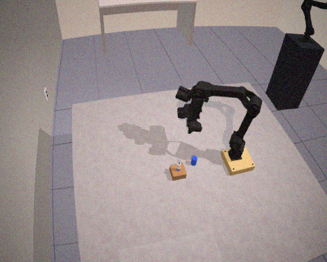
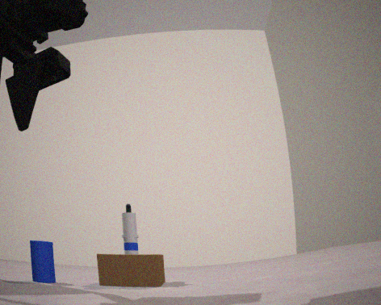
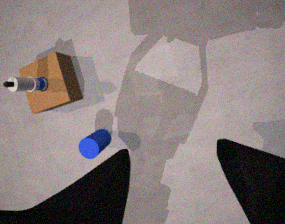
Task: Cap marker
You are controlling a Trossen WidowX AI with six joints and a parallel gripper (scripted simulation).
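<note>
Right now my gripper tip is 2 cm past the blue cap, 11 cm to the right of it and 12 cm above it. Also, from my gripper tip: brown holder block 8 cm ahead, 16 cm to the left, 13 cm below.
</note>
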